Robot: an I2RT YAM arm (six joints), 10 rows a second.
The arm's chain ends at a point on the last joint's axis. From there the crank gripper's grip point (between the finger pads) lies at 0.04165 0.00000 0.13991 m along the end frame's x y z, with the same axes.
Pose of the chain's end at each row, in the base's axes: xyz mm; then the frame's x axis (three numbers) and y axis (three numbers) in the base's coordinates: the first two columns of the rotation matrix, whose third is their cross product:
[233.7, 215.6, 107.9, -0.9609, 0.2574, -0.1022, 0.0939, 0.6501, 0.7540]
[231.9, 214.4, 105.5, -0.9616, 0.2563, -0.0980, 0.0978, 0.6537, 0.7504]
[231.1, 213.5, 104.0, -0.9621, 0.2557, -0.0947, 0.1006, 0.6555, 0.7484]
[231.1, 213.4, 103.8, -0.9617, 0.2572, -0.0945, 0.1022, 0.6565, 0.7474]
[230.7, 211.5, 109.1, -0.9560, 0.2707, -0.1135, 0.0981, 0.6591, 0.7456]
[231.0, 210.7, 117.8, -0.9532, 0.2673, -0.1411, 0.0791, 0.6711, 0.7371]
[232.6, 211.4, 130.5, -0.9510, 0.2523, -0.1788, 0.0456, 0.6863, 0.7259]
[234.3, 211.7, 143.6, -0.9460, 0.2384, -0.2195, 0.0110, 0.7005, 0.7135]
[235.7, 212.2, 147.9, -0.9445, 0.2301, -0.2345, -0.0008, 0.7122, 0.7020]
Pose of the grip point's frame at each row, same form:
[230.1, 326.3, 12.9, -0.9609, 0.2574, -0.1022, 0.0939, 0.6501, 0.7540]
[227.7, 324.7, 10.0, -0.9616, 0.2563, -0.0980, 0.0978, 0.6537, 0.7504]
[226.5, 323.6, 8.2, -0.9621, 0.2557, -0.0947, 0.1006, 0.6555, 0.7484]
[226.6, 323.3, 7.9, -0.9617, 0.2572, -0.0945, 0.1022, 0.6565, 0.7474]
[229.6, 320.9, 12.5, -0.9560, 0.2707, -0.1135, 0.0981, 0.6591, 0.7456]
[232.1, 318.6, 19.5, -0.9532, 0.2673, -0.1411, 0.0791, 0.6711, 0.7371]
[235.8, 317.4, 30.1, -0.9510, 0.2523, -0.1788, 0.0456, 0.6863, 0.7259]
[240.2, 315.7, 41.4, -0.9460, 0.2384, -0.2195, 0.0110, 0.7005, 0.7135]
[242.3, 314.6, 44.0, -0.9445, 0.2301, -0.2345, -0.0008, 0.7122, 0.7020]

